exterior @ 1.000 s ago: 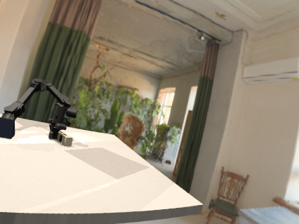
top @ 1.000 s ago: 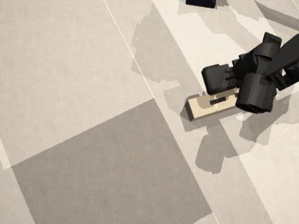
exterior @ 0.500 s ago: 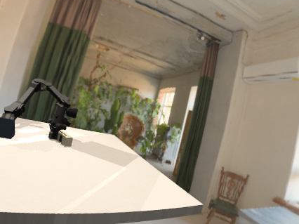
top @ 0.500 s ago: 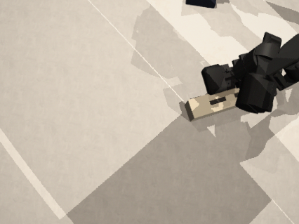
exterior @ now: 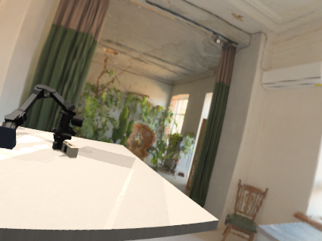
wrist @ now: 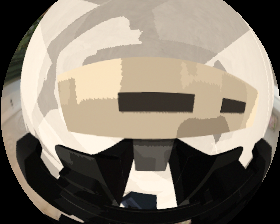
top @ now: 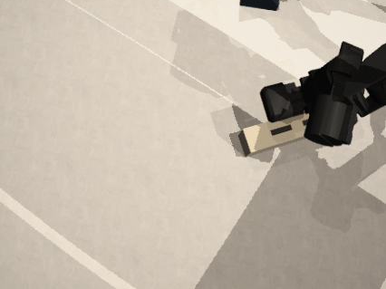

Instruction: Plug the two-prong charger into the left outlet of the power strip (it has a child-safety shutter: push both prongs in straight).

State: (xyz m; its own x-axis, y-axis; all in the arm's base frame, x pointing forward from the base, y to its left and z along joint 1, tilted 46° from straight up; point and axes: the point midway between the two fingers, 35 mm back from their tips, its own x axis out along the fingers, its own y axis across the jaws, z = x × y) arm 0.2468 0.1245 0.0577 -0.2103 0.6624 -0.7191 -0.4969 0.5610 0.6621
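My gripper tip is now 2 cm short of the black two-prong charger, 1 cm to the right of it and 1 cm below it.
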